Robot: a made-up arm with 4 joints.
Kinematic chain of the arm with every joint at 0, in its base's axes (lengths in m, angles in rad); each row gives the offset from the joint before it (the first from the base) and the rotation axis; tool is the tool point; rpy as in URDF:
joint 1: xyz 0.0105 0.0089 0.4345 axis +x
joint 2: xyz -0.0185 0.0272 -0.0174 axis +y
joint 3: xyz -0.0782 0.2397 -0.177 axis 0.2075 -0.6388 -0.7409
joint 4: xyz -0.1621 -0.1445 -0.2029 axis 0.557 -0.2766 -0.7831
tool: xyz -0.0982 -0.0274 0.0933 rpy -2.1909 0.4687 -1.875
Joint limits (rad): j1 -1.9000..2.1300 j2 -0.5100..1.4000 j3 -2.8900..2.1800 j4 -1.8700..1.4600
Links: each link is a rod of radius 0.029 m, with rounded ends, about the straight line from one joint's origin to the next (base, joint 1, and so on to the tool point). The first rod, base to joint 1, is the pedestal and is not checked.
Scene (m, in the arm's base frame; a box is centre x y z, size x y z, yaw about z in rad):
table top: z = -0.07
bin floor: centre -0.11 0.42 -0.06 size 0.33 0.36 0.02 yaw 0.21
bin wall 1: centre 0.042 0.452 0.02 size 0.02 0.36 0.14 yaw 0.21
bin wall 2: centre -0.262 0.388 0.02 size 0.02 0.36 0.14 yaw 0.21
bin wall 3: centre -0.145 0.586 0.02 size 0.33 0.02 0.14 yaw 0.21
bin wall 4: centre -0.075 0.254 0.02 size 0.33 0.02 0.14 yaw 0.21
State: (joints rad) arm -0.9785 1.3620 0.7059 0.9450
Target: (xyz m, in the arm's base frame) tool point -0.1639 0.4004 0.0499
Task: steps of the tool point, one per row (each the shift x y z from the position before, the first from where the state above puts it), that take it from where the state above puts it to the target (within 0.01 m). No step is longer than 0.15 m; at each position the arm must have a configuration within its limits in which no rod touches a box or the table.
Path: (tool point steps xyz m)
1: -0.0161 -0.0068 0.0455
2: -0.0110 -0.0088 0.0339
3: -0.0059 -0.0056 0.0249
4: -0.0007 0.0008 0.0203
5: 0.0046 0.0085 0.0208
6: 0.0247 -0.0017 -0.0745
7: 0.0544 0.0159 -0.0662
8: 0.0805 0.0270 -0.0465
9: 0.0995 0.0279 -0.0194
10: 0.1091 0.0176 0.0091
11: -0.0068 0.0085 -0.0595
12: -0.0001 0.0006 -0.0587
13: 0.0069 -0.0091 -0.0566

